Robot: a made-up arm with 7 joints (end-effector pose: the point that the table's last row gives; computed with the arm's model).
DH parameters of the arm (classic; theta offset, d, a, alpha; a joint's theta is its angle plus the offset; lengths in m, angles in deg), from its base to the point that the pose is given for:
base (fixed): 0 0.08 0 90
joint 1: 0 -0.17 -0.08 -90
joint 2: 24.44 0 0.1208 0
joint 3: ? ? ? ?
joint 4: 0 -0.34 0.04 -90
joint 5: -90 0.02 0.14 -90
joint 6: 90 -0.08 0.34 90
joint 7: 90 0.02 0.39 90
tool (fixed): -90 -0.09 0 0
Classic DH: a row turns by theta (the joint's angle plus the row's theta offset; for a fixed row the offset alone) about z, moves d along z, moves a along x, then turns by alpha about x.
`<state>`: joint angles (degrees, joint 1 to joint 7).
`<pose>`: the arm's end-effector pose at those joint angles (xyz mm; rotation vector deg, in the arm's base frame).
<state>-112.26 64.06 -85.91 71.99 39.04 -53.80 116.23</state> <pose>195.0 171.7 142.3 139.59 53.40 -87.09</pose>
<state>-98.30 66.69 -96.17 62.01 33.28 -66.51 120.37</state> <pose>208.2 153.0 230.2 147.90 51.11 -65.40</pose>
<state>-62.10 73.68 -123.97 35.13 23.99 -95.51 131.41</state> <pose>-32.8 136.5 466.6 145.53 34.74 10.33</pose>
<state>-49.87 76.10 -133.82 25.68 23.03 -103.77 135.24</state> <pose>-189.8 166.5 464.6 132.48 24.27 34.56</pose>
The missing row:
joint 3: 65.56 0.06 -0.08 -90
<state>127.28 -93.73 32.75 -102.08 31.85 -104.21 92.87</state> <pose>-1.4 -103.0 90.3 123.98 0.56 -63.13</pose>
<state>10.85 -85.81 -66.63 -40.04 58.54 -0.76 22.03</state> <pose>-445.7 -238.3 327.0 -57.22 8.12 144.61</pose>
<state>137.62 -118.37 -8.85 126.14 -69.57 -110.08 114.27</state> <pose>145.7 -425.4 -407.4 -47.63 -41.98 -112.74</pose>
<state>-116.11 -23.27 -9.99 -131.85 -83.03 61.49 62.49</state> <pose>-165.7 40.7 -183.0 3.19 39.63 14.64</pose>
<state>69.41 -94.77 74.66 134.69 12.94 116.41 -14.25</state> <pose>178.4 -531.8 410.3 29.61 13.00 -142.19</pose>
